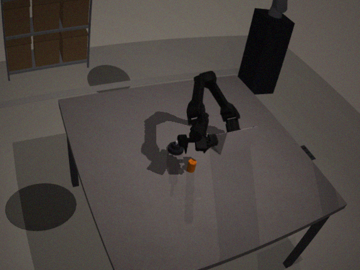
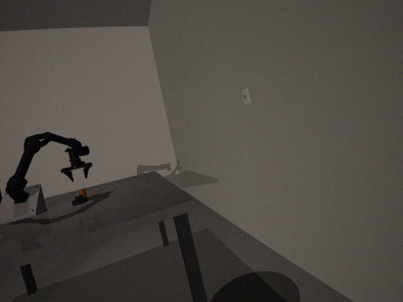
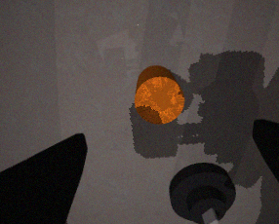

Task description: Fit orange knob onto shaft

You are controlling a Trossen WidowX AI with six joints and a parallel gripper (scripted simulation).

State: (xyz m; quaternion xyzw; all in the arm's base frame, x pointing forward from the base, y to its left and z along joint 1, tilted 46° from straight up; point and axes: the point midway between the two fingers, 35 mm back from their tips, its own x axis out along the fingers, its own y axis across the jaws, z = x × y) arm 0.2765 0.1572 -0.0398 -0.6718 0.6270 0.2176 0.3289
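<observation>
Now: gripper tip 80 mm above the orange knob. The rest, counted from my gripper tip: round black pedestal: 30 mm ahead, 160 mm to the right, 90 mm below.
</observation>
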